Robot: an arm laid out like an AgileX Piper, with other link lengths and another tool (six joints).
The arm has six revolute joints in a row. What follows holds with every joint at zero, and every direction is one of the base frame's.
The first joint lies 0.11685 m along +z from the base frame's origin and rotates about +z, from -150 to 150 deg.
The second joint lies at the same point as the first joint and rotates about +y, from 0 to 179.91 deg.
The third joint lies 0.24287 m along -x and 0.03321 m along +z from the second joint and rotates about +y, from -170 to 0 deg.
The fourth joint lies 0.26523 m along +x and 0.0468 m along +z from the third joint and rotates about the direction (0.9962, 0, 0.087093), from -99.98 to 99.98 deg.
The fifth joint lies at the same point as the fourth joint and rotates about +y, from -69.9 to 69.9 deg.
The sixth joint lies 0.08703 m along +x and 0.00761 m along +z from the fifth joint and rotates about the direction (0.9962, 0, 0.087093), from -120 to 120 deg.
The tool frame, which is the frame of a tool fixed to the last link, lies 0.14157 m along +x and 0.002 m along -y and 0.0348 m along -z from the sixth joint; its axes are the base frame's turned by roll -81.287, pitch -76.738 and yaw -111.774 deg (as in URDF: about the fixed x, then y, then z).
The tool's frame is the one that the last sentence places.
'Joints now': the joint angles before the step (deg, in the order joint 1, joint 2, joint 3, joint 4, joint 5, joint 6). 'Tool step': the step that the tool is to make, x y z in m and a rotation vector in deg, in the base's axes. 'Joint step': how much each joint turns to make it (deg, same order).
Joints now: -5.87 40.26 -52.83 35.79 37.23 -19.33
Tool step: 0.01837 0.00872 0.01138 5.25 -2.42 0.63
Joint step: 0.00 3.26 -0.38 8.80 -4.21 -4.11
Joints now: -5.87 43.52 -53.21 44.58 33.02 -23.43
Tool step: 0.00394 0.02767 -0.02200 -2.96 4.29 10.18
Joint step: 0.56 6.09 -2.03 7.89 7.57 -11.28
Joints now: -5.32 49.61 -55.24 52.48 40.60 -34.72
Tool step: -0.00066 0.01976 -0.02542 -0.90 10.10 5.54
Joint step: 3.12 7.37 -5.16 -5.52 7.07 6.09
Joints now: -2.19 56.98 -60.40 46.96 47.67 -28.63
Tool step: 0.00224 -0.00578 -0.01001 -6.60 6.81 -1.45
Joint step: 4.99 5.00 -7.43 -16.02 3.93 13.00
